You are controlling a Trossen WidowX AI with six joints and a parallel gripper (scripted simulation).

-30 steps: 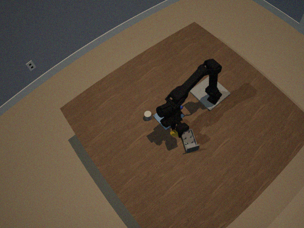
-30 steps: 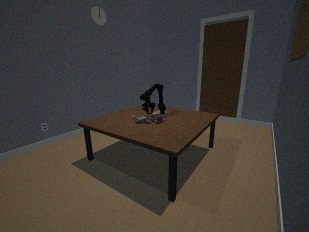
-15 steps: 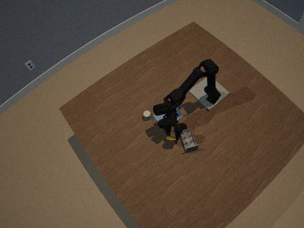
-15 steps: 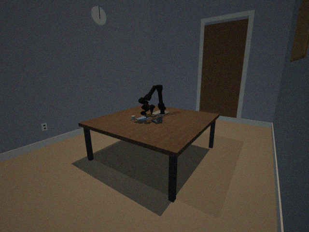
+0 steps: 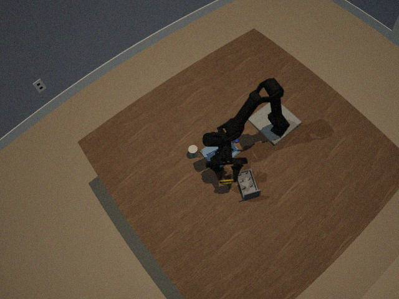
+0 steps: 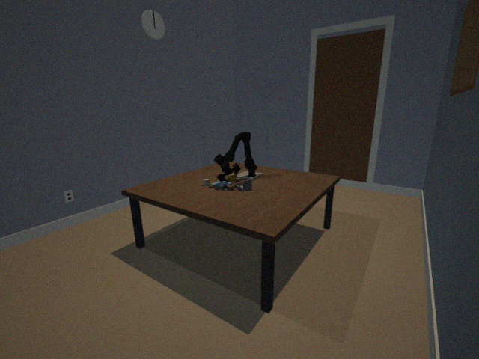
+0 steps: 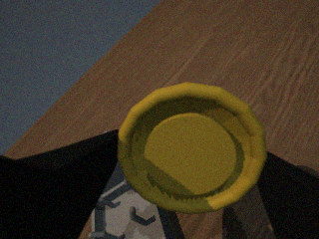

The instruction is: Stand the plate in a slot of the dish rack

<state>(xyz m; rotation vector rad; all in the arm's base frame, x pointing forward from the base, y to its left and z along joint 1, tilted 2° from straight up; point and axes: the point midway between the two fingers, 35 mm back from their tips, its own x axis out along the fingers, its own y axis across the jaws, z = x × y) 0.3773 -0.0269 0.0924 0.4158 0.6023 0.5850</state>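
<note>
Right now the grey dish rack is 7 cm behind my gripper tip, 6 cm to the left of it and 6 cm below it. Round my gripper tip: cup (24 cm to the right, 6 cm below, 4 cm behind); then yellow plate (right at my gripper tip); then blue spoon (23 cm behind, 15 cm to the right, 8 cm below).
</note>
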